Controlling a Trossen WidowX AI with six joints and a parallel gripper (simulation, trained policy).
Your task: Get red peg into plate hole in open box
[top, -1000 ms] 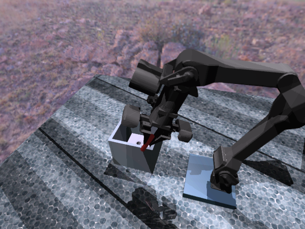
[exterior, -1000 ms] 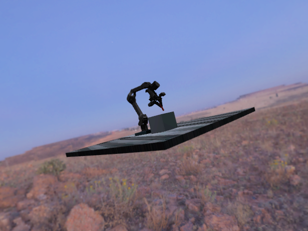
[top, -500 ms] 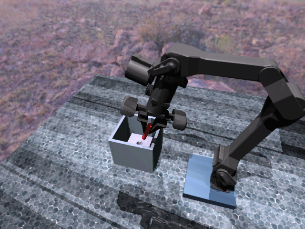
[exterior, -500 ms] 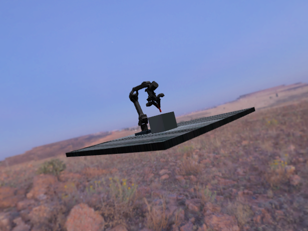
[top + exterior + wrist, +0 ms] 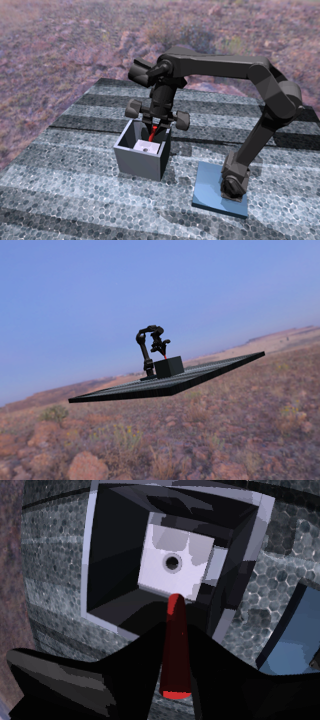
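My gripper tip is right at the red peg. Round my gripper tip: plate 4 cm ahead, 2 cm to the right, 13 cm below.
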